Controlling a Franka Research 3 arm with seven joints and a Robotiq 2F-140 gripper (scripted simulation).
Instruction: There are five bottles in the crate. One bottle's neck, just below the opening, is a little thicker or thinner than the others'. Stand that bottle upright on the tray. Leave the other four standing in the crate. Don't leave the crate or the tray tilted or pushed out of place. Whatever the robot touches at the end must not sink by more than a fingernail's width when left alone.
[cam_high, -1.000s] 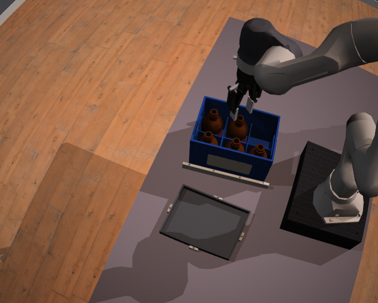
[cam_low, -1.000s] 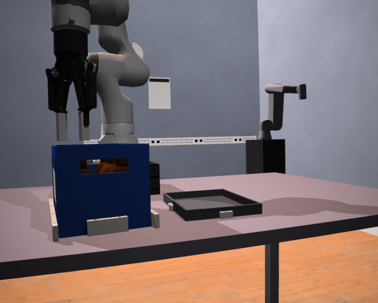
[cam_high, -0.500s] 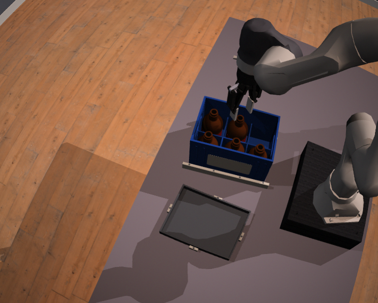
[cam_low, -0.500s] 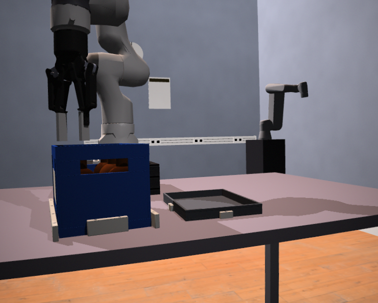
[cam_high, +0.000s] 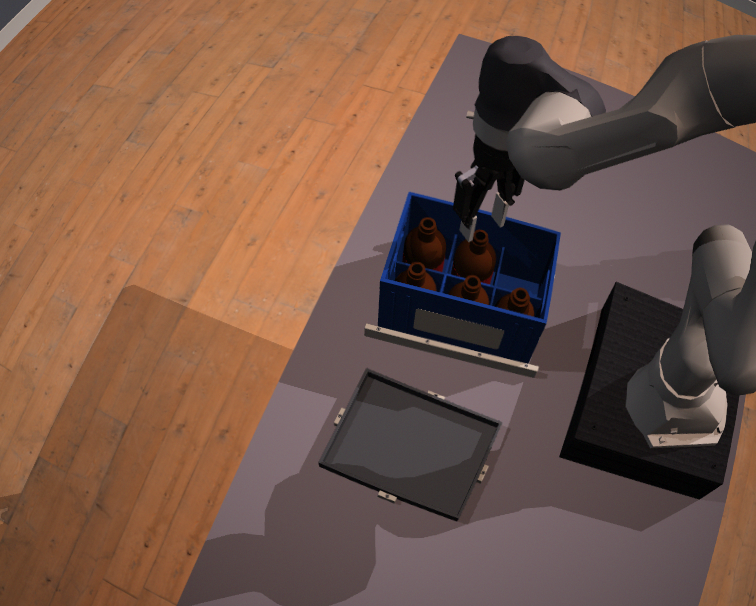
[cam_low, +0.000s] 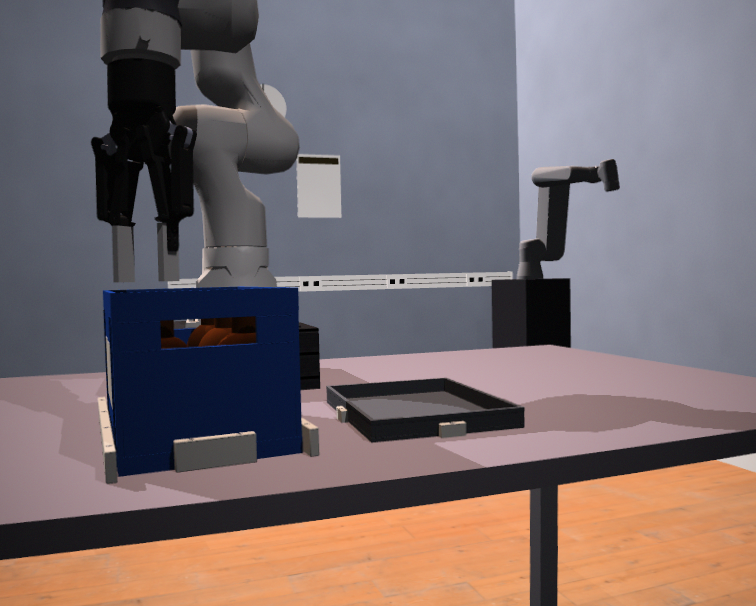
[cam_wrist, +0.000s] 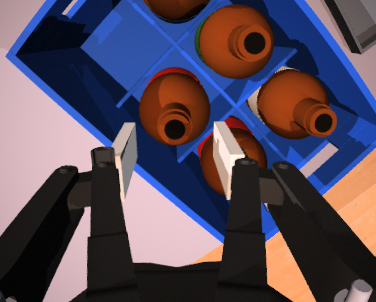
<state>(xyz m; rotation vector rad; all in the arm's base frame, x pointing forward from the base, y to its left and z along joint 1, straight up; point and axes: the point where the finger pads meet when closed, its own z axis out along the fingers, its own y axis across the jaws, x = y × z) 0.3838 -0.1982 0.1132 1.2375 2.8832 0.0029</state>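
My hand is 13 cm above the crate and 5 cm to the right of it. From my hand the other things lie so: bottle: 13 cm below, 9 cm to the left, 9 cm behind; dark tray: 33 cm to the left, 20 cm below, 3 cm ahead.
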